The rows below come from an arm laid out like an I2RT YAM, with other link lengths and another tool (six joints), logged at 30 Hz.
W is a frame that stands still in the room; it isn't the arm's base.
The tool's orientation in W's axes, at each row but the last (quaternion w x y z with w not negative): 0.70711 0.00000 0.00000 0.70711; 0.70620 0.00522 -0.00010 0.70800; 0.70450 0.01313 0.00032 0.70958; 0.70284 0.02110 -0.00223 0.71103; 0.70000 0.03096 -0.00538 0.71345; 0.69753 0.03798 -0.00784 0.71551; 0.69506 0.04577 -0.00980 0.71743; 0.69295 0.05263 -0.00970 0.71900; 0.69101 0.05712 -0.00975 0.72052
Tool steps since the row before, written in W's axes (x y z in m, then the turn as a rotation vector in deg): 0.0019 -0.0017 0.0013 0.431 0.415 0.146; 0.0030 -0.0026 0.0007 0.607 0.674 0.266; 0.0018 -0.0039 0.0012 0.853 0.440 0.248; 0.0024 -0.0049 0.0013 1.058 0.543 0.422; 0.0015 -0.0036 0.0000 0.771 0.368 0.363; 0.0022 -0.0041 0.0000 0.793 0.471 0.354; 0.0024 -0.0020 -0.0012 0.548 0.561 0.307; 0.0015 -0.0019 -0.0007 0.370 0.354 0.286; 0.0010 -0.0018 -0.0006 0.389 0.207 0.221
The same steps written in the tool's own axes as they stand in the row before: -0.0017 -0.0019 0.0013 0.415 -0.431 0.146; -0.0026 -0.0030 0.0007 0.674 -0.607 0.265; -0.0039 -0.0017 0.0013 0.438 -0.851 0.256; -0.0049 -0.0023 0.0015 0.545 -1.053 0.432; -0.0036 -0.0014 0.0002 0.372 -0.765 0.372; -0.0041 -0.0021 0.0004 0.474 -0.790 0.357; -0.0022 -0.0024 -0.0009 0.567 -0.551 0.291; -0.0020 -0.0015 -0.0004 0.365 -0.366 0.277; -0.0019 -0.0010 -0.0004 0.212 -0.383 0.227
